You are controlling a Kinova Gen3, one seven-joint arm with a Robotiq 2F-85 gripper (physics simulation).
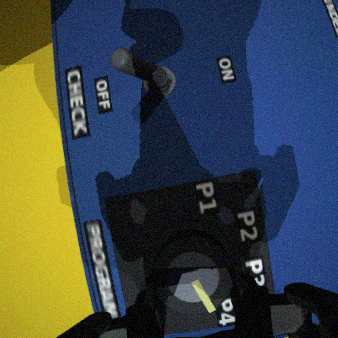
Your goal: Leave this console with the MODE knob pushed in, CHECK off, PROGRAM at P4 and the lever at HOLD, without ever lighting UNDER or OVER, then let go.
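The PROGRAM knob, round and grey with a pale yellow pointer line, is at the lower middle. My gripper is shut on it, one finger on each side. The pointer line is directed down and right, toward the P4 label, whose edge is close to the right finger. The CHECK switch is a metal toggle at the upper left of centre, its tip leaning toward the OFF label and away from the ON label. The MODE knob, the HOLD lever and the UNDER and OVER lamps do not show.
The blue console panel carries a dark plate under the knob. A cut-off label is at the upper right corner. The yellow surface lies beyond the console's left edge. Arm and gripper shadows cross the panel.
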